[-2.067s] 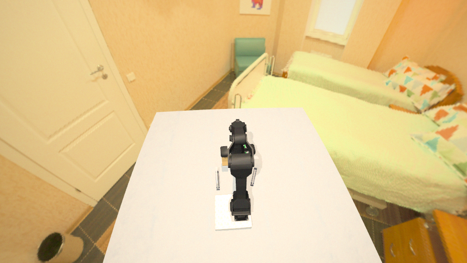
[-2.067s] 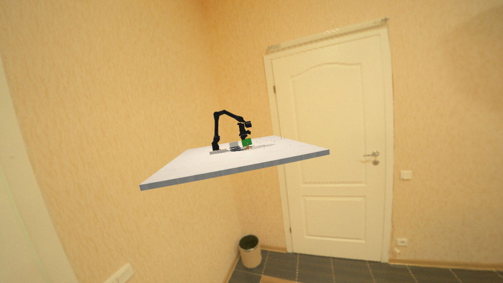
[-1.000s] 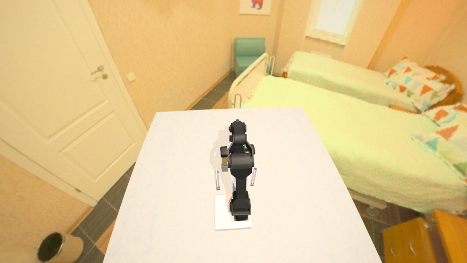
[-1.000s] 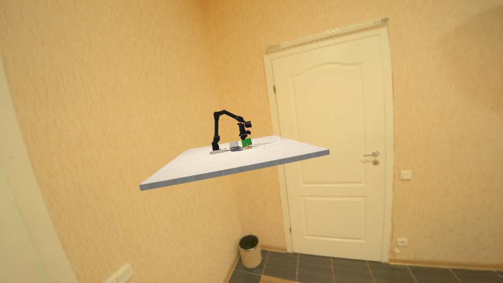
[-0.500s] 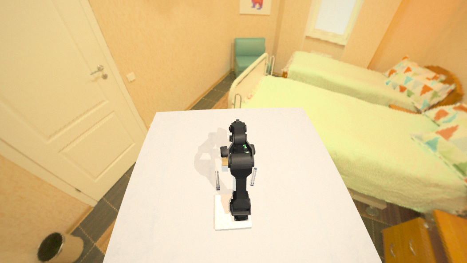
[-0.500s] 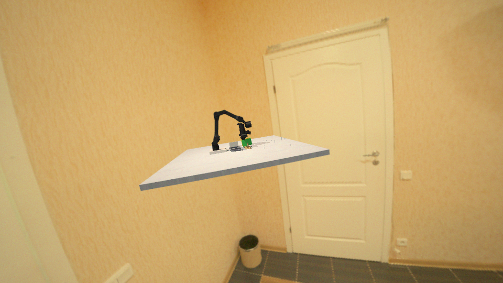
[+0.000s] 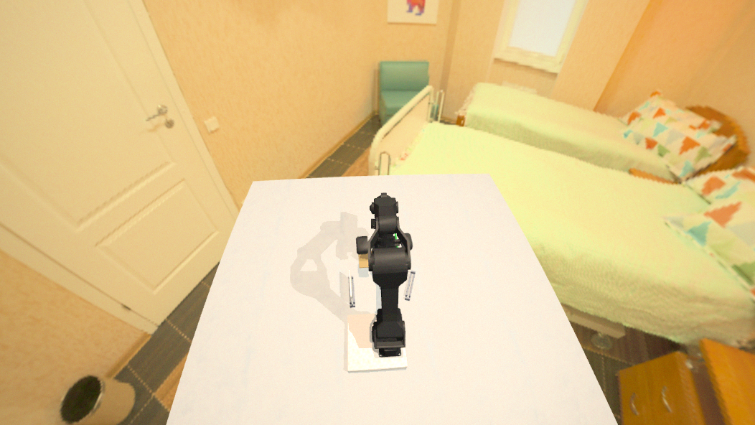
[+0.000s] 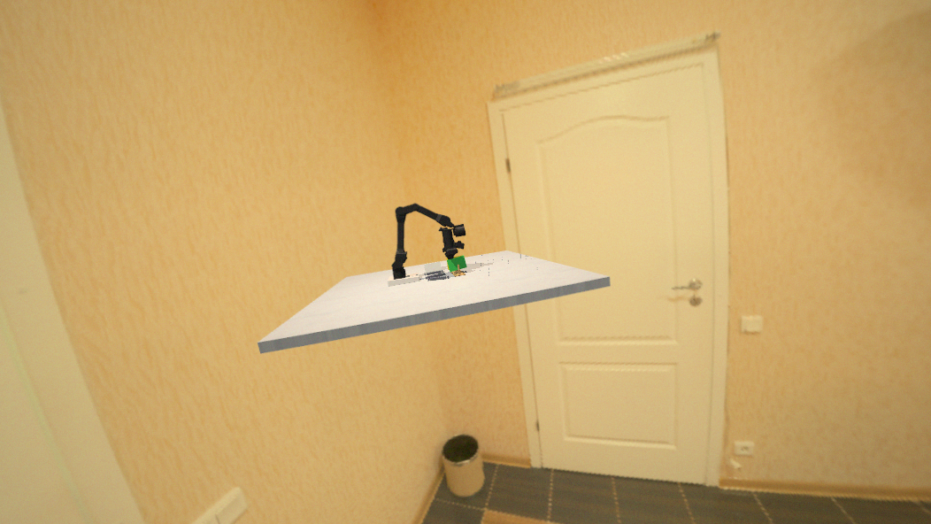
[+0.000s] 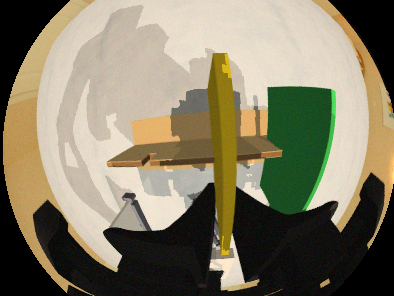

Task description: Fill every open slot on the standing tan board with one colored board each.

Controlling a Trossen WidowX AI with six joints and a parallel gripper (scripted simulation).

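The yellow board lies 2 cm ahead of my gripper tip. From my gripper tip the other things lie so: tan board: 2 cm ahead, 3 cm below; then green board: 3 cm ahead, 5 cm to the right.
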